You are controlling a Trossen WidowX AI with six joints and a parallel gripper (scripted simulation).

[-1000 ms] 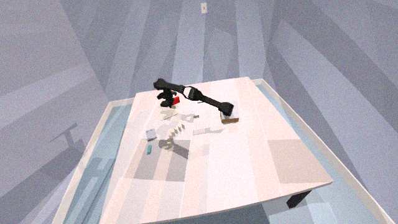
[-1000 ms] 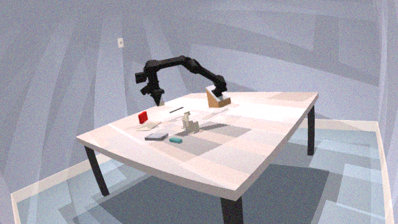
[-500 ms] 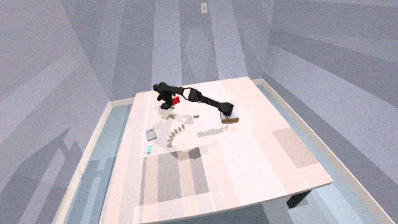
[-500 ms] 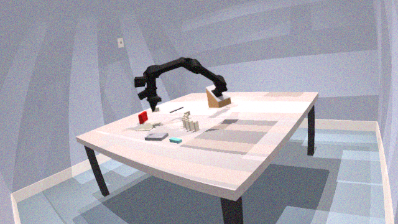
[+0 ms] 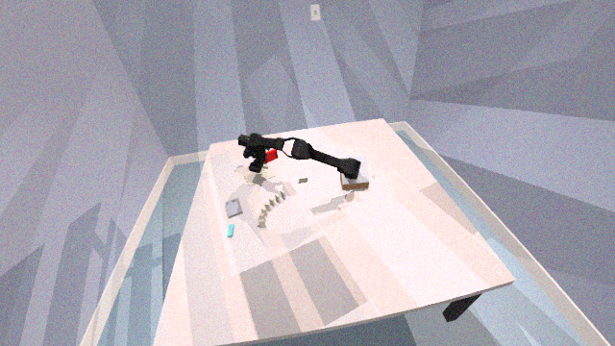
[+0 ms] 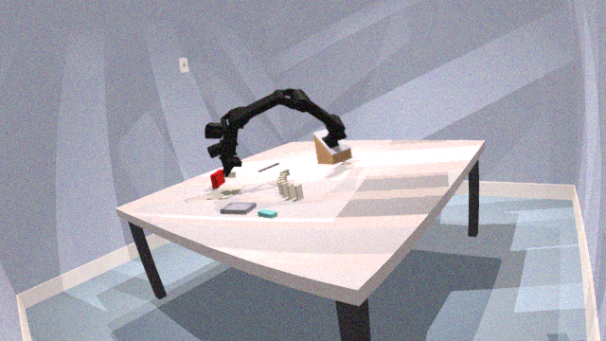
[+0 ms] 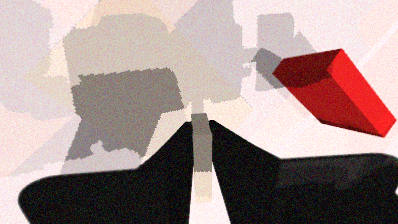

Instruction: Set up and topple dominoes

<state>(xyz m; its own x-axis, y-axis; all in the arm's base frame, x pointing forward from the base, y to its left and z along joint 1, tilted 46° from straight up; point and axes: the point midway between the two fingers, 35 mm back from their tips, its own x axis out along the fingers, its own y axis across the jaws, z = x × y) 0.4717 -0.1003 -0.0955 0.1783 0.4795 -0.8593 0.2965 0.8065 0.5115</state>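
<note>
My gripper tip is now 20 mm short of the cream flat sheet, 10 mm to the right of it and 60 mm above it. Also, from my gripper tip: thin dark stick: 320 mm behind, 120 mm to the right, 60 mm below; grey slab: 120 mm ahead, 250 mm to the left, 50 mm below; red block: 40 mm behind, 140 mm to the right, 30 mm below.
</note>
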